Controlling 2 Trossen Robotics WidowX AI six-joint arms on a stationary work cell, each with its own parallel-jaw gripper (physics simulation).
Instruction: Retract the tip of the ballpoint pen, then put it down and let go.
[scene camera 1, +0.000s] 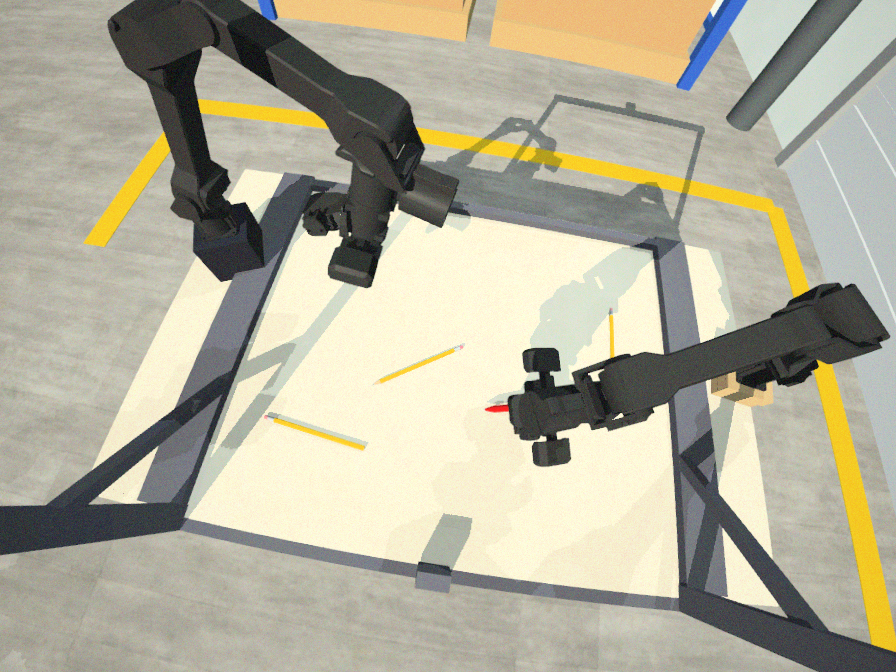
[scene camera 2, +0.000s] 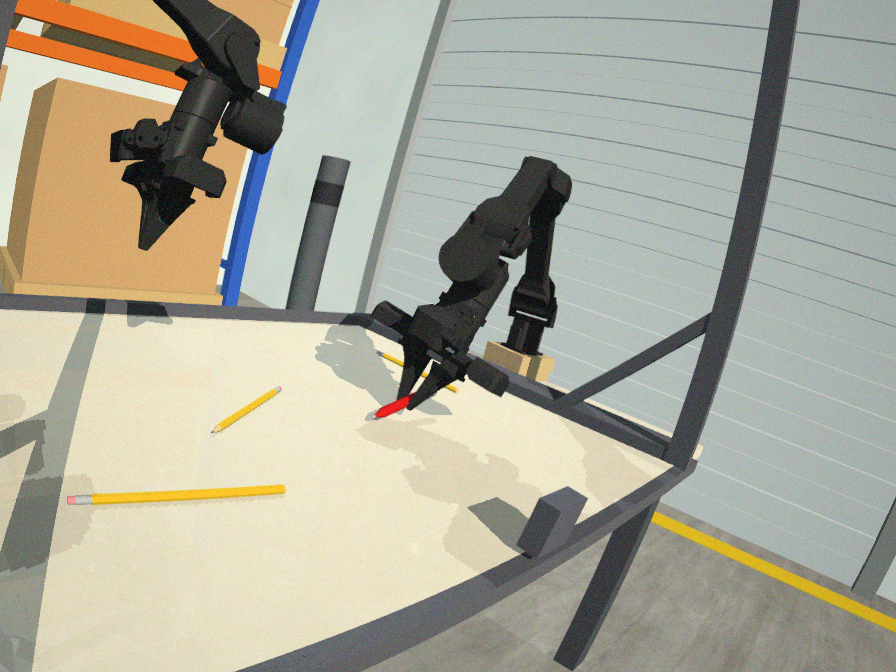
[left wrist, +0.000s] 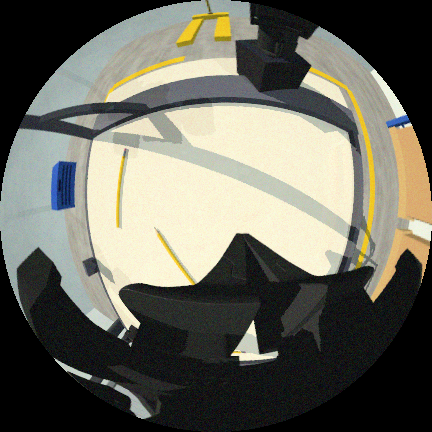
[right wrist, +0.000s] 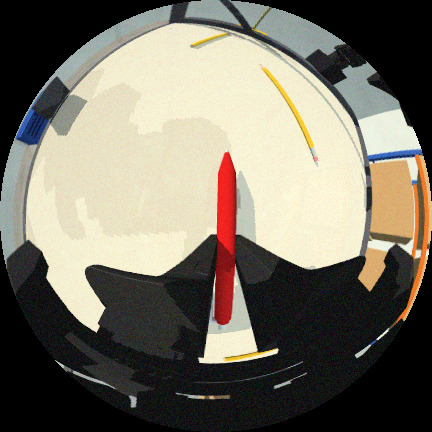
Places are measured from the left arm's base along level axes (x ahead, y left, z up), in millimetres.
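Pixels of known places: left gripper, fingertip midpoint: (scene camera 2: 142, 249) (left wrist: 240, 238); right gripper, fingertip midpoint: (scene camera 2: 403, 406) (right wrist: 224, 240); left arm's base, origin of the base link: (scene camera 1: 219, 225) (left wrist: 273, 48); right arm's base, origin of the base link: (scene camera 1: 750, 372) (scene camera 2: 521, 350).
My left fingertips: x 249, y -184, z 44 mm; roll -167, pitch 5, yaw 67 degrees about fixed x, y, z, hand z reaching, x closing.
Note:
For each thing: its top centre in the pictures, then the offset to it from my left fingertips.
- red ballpoint pen, middle of its top: (right wrist: 231, 251) (scene camera 2: 409, 391) (scene camera 1: 523, 405) dx +222, dy -278, dz -113 mm
- mid-table, middle of its top: (scene camera 2: 249, 404) (right wrist: 290, 98) (scene camera 1: 418, 364) (left wrist: 177, 265) dx +62, dy -147, dz -142 mm
- dark block, middle of its top: (scene camera 2: 562, 496) (scene camera 1: 433, 580) (left wrist: 84, 269) dx +0, dy -491, dz -93 mm
The red ballpoint pen (scene camera 1: 496, 409) (scene camera 2: 392, 407) (right wrist: 226, 200) is held close above the table top; a gap under its tapered end cannot be made out. That end points away from my right gripper in the right wrist view, with a tiny pale spot at its point. A small grey piece shows at the rear end. Whether the tip is out is too small to tell. My right gripper (scene camera 2: 407, 402) (right wrist: 224, 240) is shut on the pen's middle. My left gripper (scene camera 2: 146, 243) (left wrist: 240, 238) is shut and empty, high above the table and far from the pen.
Yellow pencils lie on the table: one mid-table (scene camera 1: 419, 363) (scene camera 2: 246, 410) (right wrist: 290, 105), one at lower left (scene camera 1: 318, 432) (scene camera 2: 184, 494) (left wrist: 119, 195), and one (scene camera 1: 611, 332) (scene camera 2: 392, 358) behind my right gripper. A dark block (scene camera 1: 433, 577) (scene camera 2: 553, 520) stands at the frame's near edge.

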